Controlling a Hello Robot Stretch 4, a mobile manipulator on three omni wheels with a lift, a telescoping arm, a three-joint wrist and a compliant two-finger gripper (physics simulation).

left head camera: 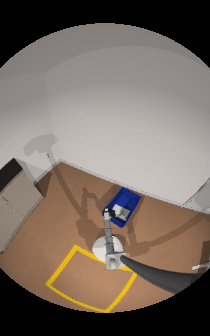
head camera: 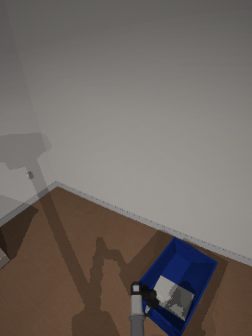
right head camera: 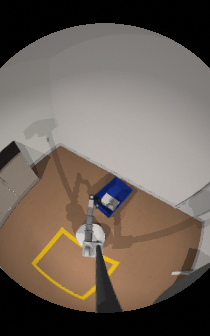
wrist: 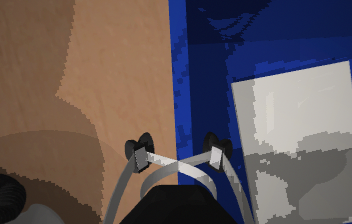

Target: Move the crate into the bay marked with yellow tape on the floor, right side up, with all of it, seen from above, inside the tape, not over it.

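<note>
The blue crate stands upright on the floor by the wall, at an angle, with a flat whitish item inside. My gripper is partly open at the crate's near left side. In the wrist view the crate's side rim runs between the two fingertips, with a gap to each. The yellow tape bay lies on the floor, apart from the crate. The tape does not show in the head view or the wrist view.
My round white base stands between crate and bay, hiding part of the tape's far edge. A pale cabinet stands at the left. The back wall rises close behind the crate. A pale panel stands at the right.
</note>
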